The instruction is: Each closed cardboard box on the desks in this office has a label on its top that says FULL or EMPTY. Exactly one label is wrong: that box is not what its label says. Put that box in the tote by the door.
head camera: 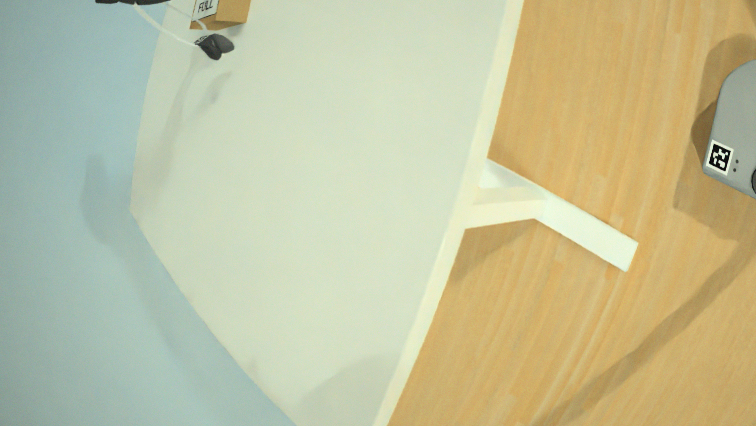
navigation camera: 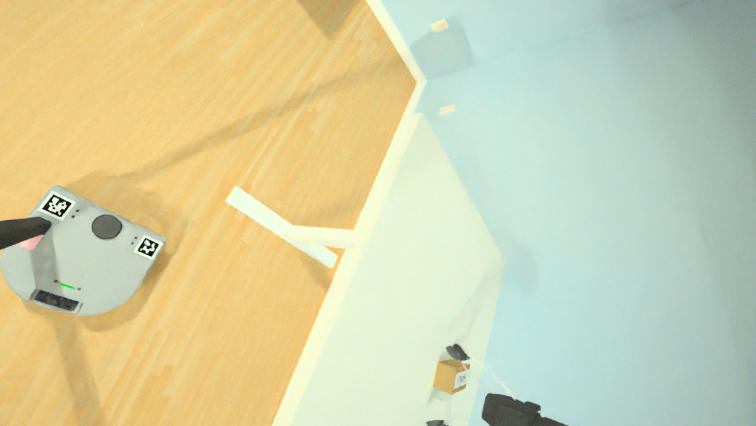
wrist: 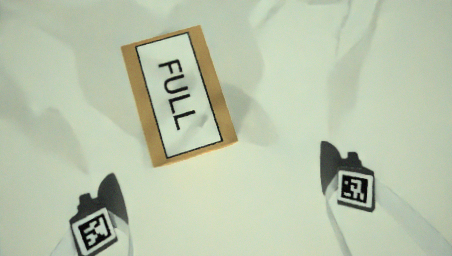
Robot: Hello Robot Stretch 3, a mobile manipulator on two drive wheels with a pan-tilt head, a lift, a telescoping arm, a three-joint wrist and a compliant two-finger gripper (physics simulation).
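Frame: origin at the robot's base, x ahead, y left, z up, level; millimetres.
Seen in the pictures: gripper, fingertip midpoint: [navigation camera: 438, 384]; robot's base, origin of the base link: [navigation camera: 106, 225].
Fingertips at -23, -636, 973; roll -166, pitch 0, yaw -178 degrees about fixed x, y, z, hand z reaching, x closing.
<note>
Pixels of each thing's top centre, then the offset from my fingertips to it, as dx, dy, dz. "spot": a spot on its surface instead. Level surfaces: height alone.
- closed cardboard box, middle of its top: [head camera: 205, 5] [navigation camera: 461, 379] +25, -63, +27
- white desk, its level: dz -23
- foot, surface spot: [head camera: 587, 230] [navigation camera: 260, 214] spot: +346, +165, -947
- wooden floor, its level: dz -973
A closed cardboard box [head camera: 231, 13] [navigation camera: 445, 376] [wrist: 214, 95] with a FULL label on top lies on the white desk [head camera: 317, 185] [navigation camera: 391, 275] [wrist: 225, 225]. The head camera view cuts it off at the top edge. My gripper [navigation camera: 447, 387] [wrist: 222, 175] is open, with wide-spread fingers and nothing held. In the wrist view the box lies beyond the fingertips, left of the middle of the gap, turned at a slant and apart from both fingers. How high the fingers are above the desk is hard to tell. The tote does not show.
The desk's white leg and foot [head camera: 587, 230] [navigation camera: 259, 214] stick out over the wooden floor [head camera: 571, 95] [navigation camera: 185, 95]. My grey base [head camera: 738, 121] [navigation camera: 89, 264] stands on the floor beside the desk. A blue wall [head camera: 63, 291] [navigation camera: 608, 211] runs behind the desk.
</note>
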